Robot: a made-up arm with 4 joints. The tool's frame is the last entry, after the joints.
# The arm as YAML. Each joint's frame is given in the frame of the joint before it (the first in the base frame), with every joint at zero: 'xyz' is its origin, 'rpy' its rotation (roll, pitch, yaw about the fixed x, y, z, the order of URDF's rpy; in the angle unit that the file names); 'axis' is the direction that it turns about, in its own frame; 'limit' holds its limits. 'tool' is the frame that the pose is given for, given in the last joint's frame.
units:
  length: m
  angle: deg
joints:
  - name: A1
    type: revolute
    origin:
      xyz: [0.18, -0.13, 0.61]
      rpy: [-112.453, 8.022, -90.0]
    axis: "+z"
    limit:
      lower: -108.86
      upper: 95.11
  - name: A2
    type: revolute
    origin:
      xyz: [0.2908, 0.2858, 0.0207]
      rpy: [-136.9, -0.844, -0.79]
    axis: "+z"
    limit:
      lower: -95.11
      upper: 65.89
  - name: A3
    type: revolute
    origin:
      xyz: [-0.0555, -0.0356, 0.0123]
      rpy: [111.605, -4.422, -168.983]
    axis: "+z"
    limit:
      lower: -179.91
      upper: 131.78
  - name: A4
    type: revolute
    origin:
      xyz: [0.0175, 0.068, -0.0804]
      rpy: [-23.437, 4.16, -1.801]
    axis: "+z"
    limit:
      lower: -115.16
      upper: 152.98
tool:
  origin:
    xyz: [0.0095, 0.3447, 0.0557]
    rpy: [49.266, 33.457, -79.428]
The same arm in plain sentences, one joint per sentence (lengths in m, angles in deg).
The arm has four revolute joints in a row. What follows holds with every joint at zero, and every direction is one of the base frame's.
The first joint is mounted 0.18 m along +x and 0.13 m along -y and 0.61 m along +z from the base frame's origin and turns about the direction (0.92419, 0.053299, -0.378196), from -108.86 to 95.11 deg.
The second joint is mounted 0.09 m along -x and 0.25 m along -y and 0.31 m along -z from the first joint and turns about the direction (-0.935617, 0.029201, -0.351806), from -95.11 to 65.89 deg.
The third joint is mounted 0.06 m along +y and 0.03 m along -z from the second joint and turns about the direction (0.0198, 0.074502, 0.997024), from -179.91 to 131.78 deg.
The fourth joint is mounted 0.07 m along -x and 0.01 m along +y and 0.08 m along -z from the third joint and turns about the direction (-0.379001, 0.1383, 0.915003), from -115.16 to 152.98 deg.
The tool frame, which is the frame that the pose is given for, is mounted 0.34 m along -x and 0.08 m along -z from the fourth joint; its axes are the base frame's turned by roll 36.64, pitch 12.63 and yaw 6.82 deg (as in URDF: about the fixed x, then y, then z).

